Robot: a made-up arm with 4 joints. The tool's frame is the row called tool.
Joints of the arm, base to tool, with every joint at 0 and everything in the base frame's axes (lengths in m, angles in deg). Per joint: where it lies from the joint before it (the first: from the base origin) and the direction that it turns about. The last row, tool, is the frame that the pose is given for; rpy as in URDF.
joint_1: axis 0.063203 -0.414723 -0.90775 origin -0.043 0 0.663
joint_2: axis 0 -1 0 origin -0.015 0.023 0.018
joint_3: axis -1 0 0 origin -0.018 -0.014 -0.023
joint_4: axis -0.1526 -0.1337 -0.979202 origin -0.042 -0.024 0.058
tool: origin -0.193 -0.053 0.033 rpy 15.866 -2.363 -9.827
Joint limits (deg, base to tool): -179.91..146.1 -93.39..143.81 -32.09..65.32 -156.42..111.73
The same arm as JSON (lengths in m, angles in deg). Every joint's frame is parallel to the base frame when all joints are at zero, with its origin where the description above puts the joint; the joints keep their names.
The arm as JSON. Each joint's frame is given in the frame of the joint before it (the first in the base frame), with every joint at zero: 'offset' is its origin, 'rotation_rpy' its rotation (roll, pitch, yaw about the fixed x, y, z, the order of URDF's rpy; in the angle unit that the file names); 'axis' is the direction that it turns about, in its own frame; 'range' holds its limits. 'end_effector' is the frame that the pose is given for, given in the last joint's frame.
{"length_unit": "m", "angle_unit": "deg", "chain": [{"id": "joint_1", "offset": [-0.043, 0.0, 0.663], "rotation_rpy": [0.0, 0.0, 0.0], "axis": [0.063198, -0.414685, -0.907768], "range": [-179.91, 146.1]}, {"id": "joint_2", "offset": [-0.015, 0.023, 0.018], "rotation_rpy": [0.0, 0.0, 0.0], "axis": [0.0, -1.0, 0.0], "range": [-93.39, 143.81]}, {"id": "joint_3", "offset": [-0.018, -0.014, -0.023], "rotation_rpy": [0.0, 0.0, 0.0], "axis": [-1.0, 0.0, 0.0], "range": [-32.09, 65.32]}, {"id": "joint_4", "offset": [-0.042, -0.024, 0.058], "rotation_rpy": [0.0, 0.0, 0.0], "axis": [-0.1526, -0.1337, -0.979202], "range": [-156.42, 111.73]}], "end_effector": {"offset": [-0.193, -0.053, 0.033], "rotation_rpy": [15.87, -2.36, -9.83]}}
